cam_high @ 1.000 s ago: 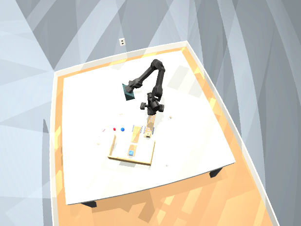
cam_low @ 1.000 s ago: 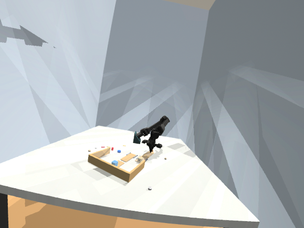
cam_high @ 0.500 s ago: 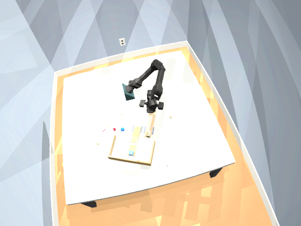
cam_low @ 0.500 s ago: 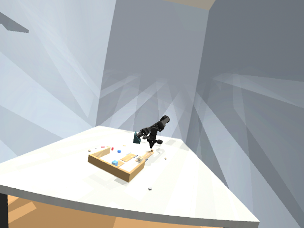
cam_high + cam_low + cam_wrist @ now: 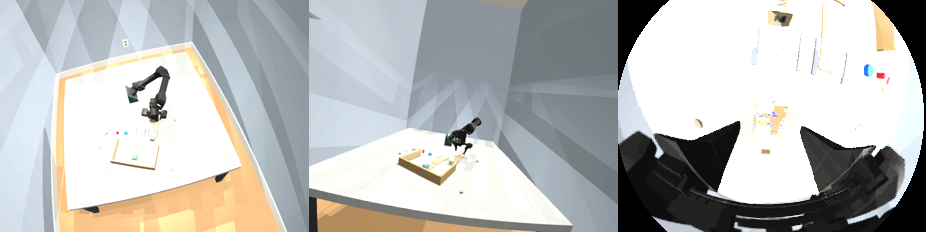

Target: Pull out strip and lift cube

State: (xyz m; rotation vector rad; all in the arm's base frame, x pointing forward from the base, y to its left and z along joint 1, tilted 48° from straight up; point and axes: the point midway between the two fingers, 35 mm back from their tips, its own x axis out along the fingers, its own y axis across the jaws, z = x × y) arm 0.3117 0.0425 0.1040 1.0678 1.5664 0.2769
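Right now my gripper tip is 40 mm short of the dotted strip, 20 mm to the left of it and 40 mm above it. Also, from my gripper tip: labelled cube: 140 mm ahead, 70 mm to the right, 30 mm below; then blue disc: 10 mm ahead, 250 mm to the right, 40 mm below; then red disc: 10 mm behind, 310 mm to the right, 40 mm below.
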